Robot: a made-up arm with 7 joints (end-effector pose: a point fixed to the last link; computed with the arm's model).
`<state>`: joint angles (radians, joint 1 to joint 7).
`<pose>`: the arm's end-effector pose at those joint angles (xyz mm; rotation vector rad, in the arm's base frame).
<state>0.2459 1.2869 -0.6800 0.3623 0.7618 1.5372 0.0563</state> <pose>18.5 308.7 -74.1 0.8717 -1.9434 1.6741</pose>
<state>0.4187 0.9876 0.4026 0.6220 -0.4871 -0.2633 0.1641</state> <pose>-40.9 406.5 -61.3 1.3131 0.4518 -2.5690</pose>
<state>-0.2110 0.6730 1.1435 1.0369 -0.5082 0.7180 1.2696</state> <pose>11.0 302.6 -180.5 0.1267 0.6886 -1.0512</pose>
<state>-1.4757 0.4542 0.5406 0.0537 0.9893 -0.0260 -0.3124</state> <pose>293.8 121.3 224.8 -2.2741 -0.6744 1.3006</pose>
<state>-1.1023 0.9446 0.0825 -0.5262 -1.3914 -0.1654 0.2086</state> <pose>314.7 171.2 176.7 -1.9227 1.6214 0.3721</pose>
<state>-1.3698 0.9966 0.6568 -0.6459 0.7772 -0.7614 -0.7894</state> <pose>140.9 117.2 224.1 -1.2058 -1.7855 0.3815</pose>
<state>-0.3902 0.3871 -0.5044 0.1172 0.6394 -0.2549 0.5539</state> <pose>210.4 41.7 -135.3 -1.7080 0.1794 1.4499</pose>
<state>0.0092 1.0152 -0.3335 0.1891 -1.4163 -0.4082 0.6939</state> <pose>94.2 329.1 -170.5 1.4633 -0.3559 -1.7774</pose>
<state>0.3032 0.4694 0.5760 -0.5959 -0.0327 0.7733 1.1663</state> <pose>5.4 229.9 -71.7 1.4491 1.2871 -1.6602</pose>
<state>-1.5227 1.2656 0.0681 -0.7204 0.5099 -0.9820 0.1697</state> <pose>134.4 101.4 222.2 -1.0945 -0.9032 -0.8929</pose>
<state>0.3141 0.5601 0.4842 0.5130 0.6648 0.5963 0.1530</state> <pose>-35.2 290.3 -144.6 -0.1553 1.0619 -2.7325</pose>
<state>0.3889 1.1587 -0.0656 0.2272 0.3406 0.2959 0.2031</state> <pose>46.3 333.7 -77.8 -0.1710 -0.7555 2.3857</pose>
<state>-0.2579 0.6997 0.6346 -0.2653 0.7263 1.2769 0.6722</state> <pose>117.8 240.9 -17.9 1.0174 1.6484 -1.4628</pose>
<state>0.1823 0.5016 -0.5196 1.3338 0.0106 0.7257 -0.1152</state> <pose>-114.0 250.6 -212.7 -1.4972 0.2539 -2.3991</pose>
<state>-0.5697 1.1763 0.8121 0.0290 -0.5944 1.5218 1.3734</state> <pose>143.2 345.4 83.7 1.0515 0.9755 -1.3770</pose>
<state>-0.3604 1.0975 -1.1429 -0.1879 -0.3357 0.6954 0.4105</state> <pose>159.0 216.2 -153.7 -0.1846 0.0367 2.3966</pose>
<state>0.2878 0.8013 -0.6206 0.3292 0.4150 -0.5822 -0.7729</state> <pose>-3.5 171.9 -221.6 0.4343 1.1020 1.4816</pose>
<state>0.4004 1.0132 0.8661 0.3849 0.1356 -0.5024 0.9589</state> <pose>3.5 376.1 19.9 -2.0801 -1.5676 1.4869</pose>
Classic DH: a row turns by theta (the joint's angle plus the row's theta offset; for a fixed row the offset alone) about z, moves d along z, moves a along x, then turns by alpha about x. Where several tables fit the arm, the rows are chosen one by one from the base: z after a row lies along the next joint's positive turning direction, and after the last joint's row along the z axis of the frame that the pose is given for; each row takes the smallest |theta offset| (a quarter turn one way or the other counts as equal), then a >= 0, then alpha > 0; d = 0 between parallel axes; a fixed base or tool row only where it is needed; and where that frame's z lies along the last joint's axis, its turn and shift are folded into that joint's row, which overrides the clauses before.
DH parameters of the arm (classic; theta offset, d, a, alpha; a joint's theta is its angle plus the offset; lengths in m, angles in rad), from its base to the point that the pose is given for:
base (fixed): -0.071 0.1036 0.0067 -1.3004
joint 1: -1.3111 0.056 -0.0255 -1.5708
joint 2: 1.2915 0.0086 0.0185 1.5708
joint 3: 1.5708 -0.235 0.022 -1.5708
joint 4: 1.5708 -0.0227 0.0354 1.5708
joint 5: 0 0.1145 -0.031 -1.5708
joint 6: -1.5708 0.0401 0.0375 1.5708
joint 7: 1.0127 -0.0185 0.0198 -1.5652
tool (fixed): 2.0513 0.0053 0 0

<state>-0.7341 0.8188 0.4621 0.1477 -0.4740 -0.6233 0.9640</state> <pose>251.6 292.7 42.6 2.6802 -0.0812 -0.1839</pose>
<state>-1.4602 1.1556 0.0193 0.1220 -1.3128 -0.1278 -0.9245</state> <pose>321.0 248.6 274.3 -1.3842 0.9495 0.3165</pose>
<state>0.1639 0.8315 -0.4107 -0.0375 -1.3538 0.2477 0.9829</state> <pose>23.1 243.8 -216.7 0.5387 -0.2312 -2.2070</pose>
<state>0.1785 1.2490 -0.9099 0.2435 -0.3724 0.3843 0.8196</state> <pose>13.3 333.1 -133.1 -0.1111 -0.7017 2.5839</pose>
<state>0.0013 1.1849 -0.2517 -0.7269 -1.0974 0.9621 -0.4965</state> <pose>139.1 233.4 -102.3 0.3721 1.5973 2.1563</pose>
